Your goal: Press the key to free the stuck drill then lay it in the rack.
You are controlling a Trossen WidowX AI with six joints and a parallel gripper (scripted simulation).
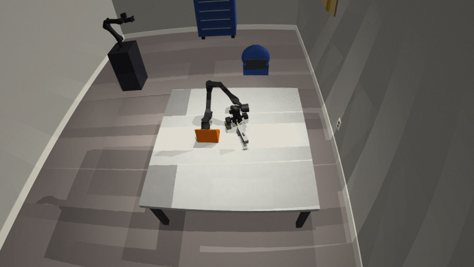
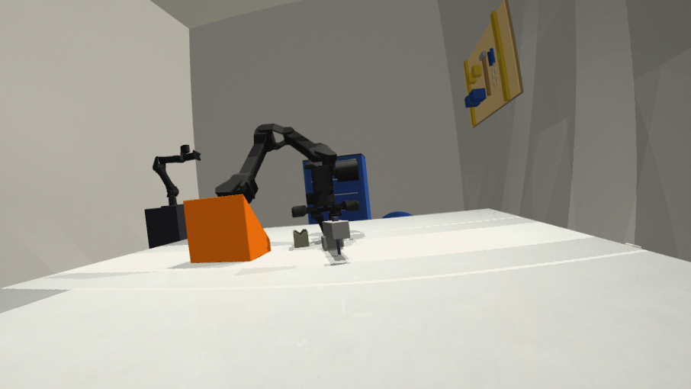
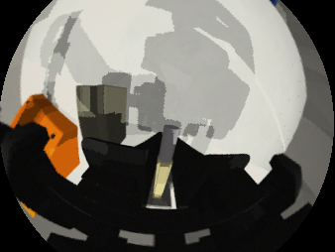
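Right now my gripper tip is 8 cm past the rack, 1 cm to the left of it and 1 cm below it. Round my gripper tip: blue drill 6 cm ahead, 17 cm to the right, 4 cm above.
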